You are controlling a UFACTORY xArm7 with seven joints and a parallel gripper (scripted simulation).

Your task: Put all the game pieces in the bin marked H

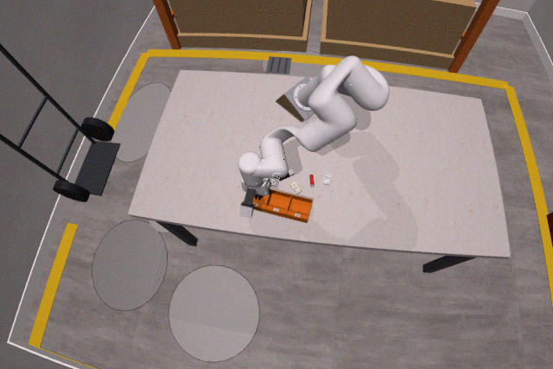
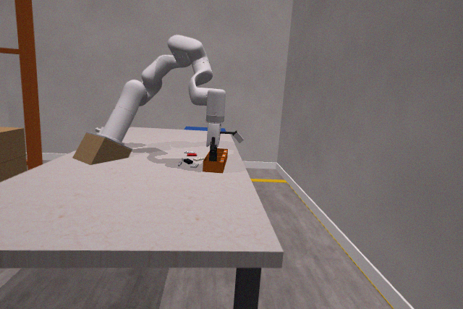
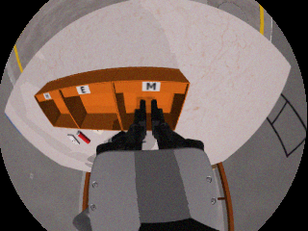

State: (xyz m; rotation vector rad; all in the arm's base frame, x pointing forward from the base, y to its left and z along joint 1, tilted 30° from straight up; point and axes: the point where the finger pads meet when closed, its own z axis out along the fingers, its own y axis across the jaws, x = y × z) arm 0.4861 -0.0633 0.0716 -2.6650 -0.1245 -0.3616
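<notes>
Right now my hand is 80 mm to the right of the orange bin row and 30 mm above it. The rest, counted from my hand: black piece (140 mm behind, 70 mm to the left, 50 mm below); red piece (150 mm behind, 170 mm to the left, 40 mm below); grey screw (150 mm behind, 10 mm to the left, 50 mm below).
</notes>
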